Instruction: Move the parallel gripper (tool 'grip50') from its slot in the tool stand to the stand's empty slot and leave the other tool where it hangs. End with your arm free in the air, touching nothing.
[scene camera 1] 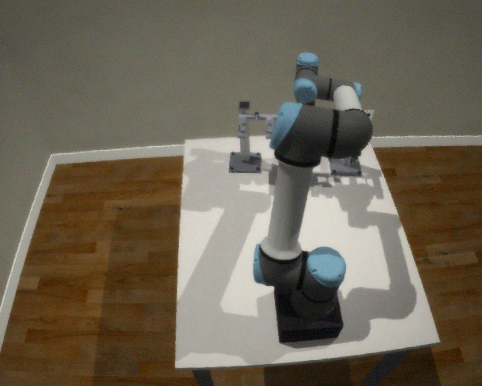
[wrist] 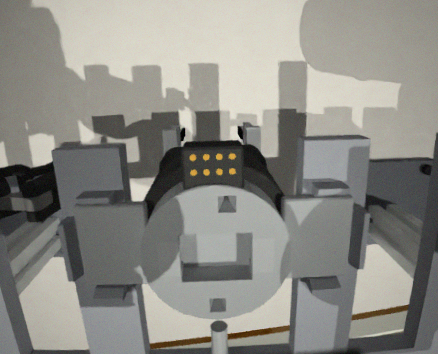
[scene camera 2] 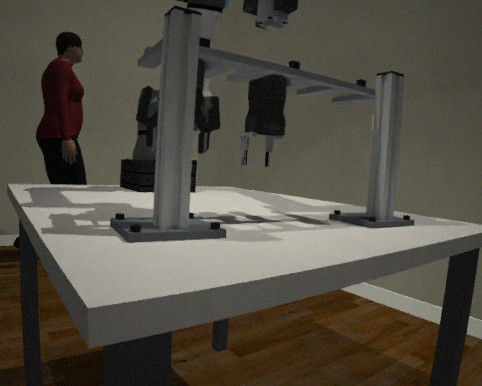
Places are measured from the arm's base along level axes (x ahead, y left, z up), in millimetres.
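Pixels of known places: hand at its tool point: (scene camera 2: 272,22); arm's base at its link origin: (scene camera 1: 313,298) (scene camera 2: 154,159).
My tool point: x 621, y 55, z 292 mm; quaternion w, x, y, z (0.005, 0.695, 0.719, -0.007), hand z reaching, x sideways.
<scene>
Ahead of a thing's pixels: the offset from my tool point to its top centre. "spot": to the spot under its first point. Level surfaces: height alone.
The parallel gripper (scene camera 2: 255,158) (wrist: 211,132) hangs upright in the middle slot of the tool stand (scene camera 2: 175,120) (scene camera 1: 244,145). Its fingers are apart with nothing between them. In the wrist view its round top plate @[spot: dx +18, dy -2, dz -96 mm] (wrist: 215,295) sits between the two fork prongs, uncovered. The arm's bare tool flange (scene camera 2: 271,20) is above it, with a visible gap. The adaptive gripper (scene camera 2: 207,117) (wrist: 30,192) hangs in the slot at one end, partly behind a post in scene camera 2. The empty slot @[spot: dx +12, dy +220, dz -125 mm] (scene camera 2: 352,99) (scene camera 1: 243,127) is at the other end. The arm hides the middle slot in scene camera 1.
The stand's two posts rise from bolted base plates @[spot: dx +161, dy -239, dz -384 mm] (scene camera 2: 170,231) (scene camera 1: 346,167) on the white table @[dz -396 mm] (scene camera 1: 210,345). Small dark knobs stand on the rail (scene camera 2: 240,62). The arm's base (scene camera 1: 310,325) is at the table's other end. A person in red (scene camera 2: 62,100) stands beyond the table.
</scene>
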